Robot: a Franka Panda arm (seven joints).
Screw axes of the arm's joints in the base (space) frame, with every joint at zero. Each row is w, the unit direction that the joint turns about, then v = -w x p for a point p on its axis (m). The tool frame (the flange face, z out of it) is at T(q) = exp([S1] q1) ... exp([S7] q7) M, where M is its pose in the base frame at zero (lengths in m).
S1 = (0, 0, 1, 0.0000, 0.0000, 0.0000)
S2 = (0, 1, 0, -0.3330, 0.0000, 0.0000)
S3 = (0, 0, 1, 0.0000, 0.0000, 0.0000)
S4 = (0, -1, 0, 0.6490, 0.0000, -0.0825)
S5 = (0, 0, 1, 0.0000, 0.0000, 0.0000)
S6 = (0, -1, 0, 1.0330, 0.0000, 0.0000)
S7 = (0, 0, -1, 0.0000, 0.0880, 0.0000)
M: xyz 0.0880 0.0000 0.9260 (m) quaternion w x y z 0 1 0 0
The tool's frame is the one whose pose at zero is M.
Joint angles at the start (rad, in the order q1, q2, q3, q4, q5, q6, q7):
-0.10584, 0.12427, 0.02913, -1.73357, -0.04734, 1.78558, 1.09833
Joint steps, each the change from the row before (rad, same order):
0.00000, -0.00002, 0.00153, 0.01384, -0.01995, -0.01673, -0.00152
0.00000, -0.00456, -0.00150, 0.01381, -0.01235, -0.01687, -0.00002
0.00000, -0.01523, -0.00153, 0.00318, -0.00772, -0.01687, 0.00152
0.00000, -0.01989, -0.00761, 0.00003, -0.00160, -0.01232, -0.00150
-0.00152, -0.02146, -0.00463, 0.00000, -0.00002, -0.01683, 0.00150
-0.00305, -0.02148, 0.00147, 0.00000, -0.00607, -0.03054, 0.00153
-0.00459, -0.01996, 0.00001, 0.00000, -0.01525, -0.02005, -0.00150
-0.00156, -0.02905, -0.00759, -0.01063, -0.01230, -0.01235, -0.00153
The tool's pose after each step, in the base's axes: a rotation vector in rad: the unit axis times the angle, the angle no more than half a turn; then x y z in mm. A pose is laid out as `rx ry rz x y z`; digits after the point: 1 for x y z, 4 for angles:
2.5548 -1.6672 -0.0539 590.6 -51.2 499.1
2.5464 -1.6616 -0.0424 589.6 -53.2 507.0
2.5386 -1.6617 -0.0341 585.3 -54.5 516.2
2.5336 -1.6714 -0.0225 579.8 -58.5 526.9
2.5270 -1.6840 -0.0160 573.3 -61.5 538.0
2.5146 -1.6840 -0.0231 565.2 -62.5 547.9
2.5006 -1.6803 -0.0123 558.2 -66.0 557.7
2.4869 -1.6857 0.0039 548.5 -71.4 568.0

